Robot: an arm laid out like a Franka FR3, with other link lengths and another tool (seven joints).
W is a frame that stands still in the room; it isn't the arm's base.
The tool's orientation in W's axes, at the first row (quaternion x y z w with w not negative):
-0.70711 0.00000 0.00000 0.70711
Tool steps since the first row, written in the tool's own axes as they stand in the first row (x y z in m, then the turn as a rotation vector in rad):
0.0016 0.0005 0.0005 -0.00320 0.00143 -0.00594
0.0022 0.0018 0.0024 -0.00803 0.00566 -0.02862
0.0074 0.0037 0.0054 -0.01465 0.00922 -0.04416
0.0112 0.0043 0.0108 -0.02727 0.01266 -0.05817
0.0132 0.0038 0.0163 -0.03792 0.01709 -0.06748
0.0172 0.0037 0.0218 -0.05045 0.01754 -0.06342
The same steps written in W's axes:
0.0016 0.0005 -0.0005 -0.00320 -0.00594 -0.00143
0.0022 0.0024 -0.0018 -0.00803 -0.02862 -0.00566
0.0074 0.0054 -0.0037 -0.01465 -0.04416 -0.00922
0.0112 0.0108 -0.0043 -0.02727 -0.05817 -0.01266
0.0132 0.0163 -0.0038 -0.03792 -0.06748 -0.01709
0.0172 0.0218 -0.0037 -0.05045 -0.06342 -0.01754

